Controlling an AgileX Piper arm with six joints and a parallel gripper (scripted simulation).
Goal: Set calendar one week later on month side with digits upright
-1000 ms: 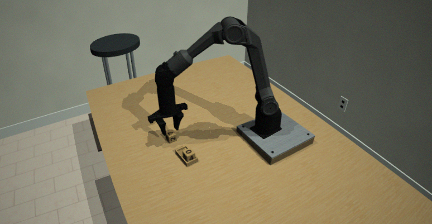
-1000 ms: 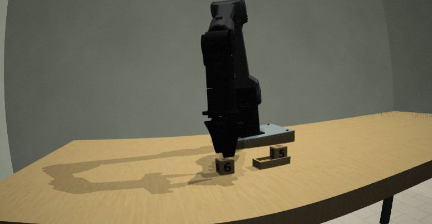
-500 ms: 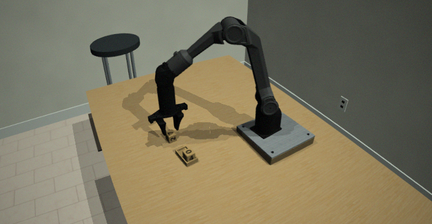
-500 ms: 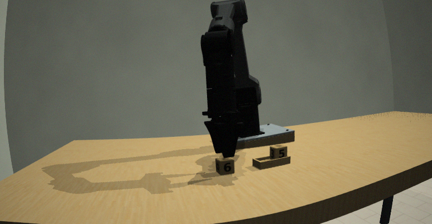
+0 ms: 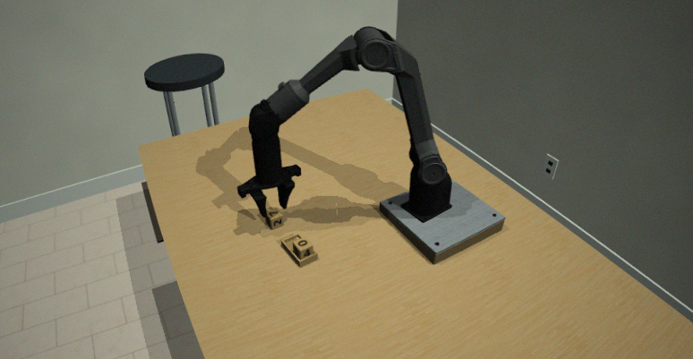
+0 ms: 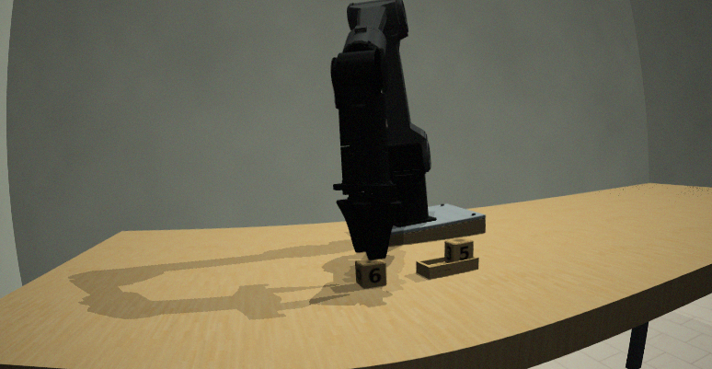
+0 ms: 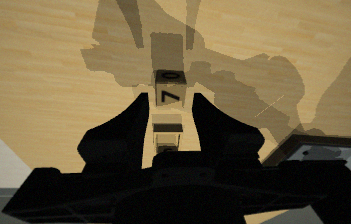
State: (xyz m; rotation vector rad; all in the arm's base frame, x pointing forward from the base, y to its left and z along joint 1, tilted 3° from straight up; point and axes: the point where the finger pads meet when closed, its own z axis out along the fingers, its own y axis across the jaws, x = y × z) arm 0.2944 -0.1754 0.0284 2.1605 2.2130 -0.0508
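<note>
The small wooden tray lies 11 cm to the left of my hand and 4 cm below it.
</note>
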